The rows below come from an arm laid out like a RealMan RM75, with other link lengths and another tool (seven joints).
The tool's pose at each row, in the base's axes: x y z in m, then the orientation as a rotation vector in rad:
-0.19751, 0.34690, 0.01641, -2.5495, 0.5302, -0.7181
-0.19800, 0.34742, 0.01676, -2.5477, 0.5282, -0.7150
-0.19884, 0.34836, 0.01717, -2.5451, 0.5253, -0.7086
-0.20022, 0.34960, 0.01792, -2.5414, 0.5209, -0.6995
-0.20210, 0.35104, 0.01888, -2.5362, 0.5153, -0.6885
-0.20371, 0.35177, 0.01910, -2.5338, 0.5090, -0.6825
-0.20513, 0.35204, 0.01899, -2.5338, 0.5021, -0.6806
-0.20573, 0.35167, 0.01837, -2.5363, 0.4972, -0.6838
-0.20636, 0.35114, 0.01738, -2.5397, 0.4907, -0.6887
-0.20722, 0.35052, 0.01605, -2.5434, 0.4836, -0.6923
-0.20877, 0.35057, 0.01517, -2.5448, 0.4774, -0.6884
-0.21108, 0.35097, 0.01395, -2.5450, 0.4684, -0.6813
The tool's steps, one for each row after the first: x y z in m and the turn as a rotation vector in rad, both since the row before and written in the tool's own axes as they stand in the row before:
-0.00049, -0.00049, -0.00039, 0.0025, -0.0025, 0.0001
-0.00094, -0.00079, -0.00050, 0.0038, -0.0050, 0.0005
-0.00138, -0.00108, -0.00096, 0.0055, -0.0072, 0.0005
-0.00180, -0.00124, -0.00132, 0.0074, -0.0088, 0.0007
-0.00155, -0.00034, -0.00081, 0.0047, -0.0054, -0.0018
-0.00131, 0.00016, -0.00060, 0.0024, -0.0027, -0.0039
-0.00055, 0.00076, 0.00003, -0.0009, 0.0012, -0.0046
-0.00064, 0.00109, 0.00024, -0.0013, 0.0021, -0.0063
-0.00093, 0.00138, 0.00035, -0.0013, 0.0010, -0.0065
-0.00162, 0.00073, -0.00015, 0.0010, -0.0040, -0.0035
-0.00252, 0.00077, -0.00018, 0.0033, -0.0068, -0.0042

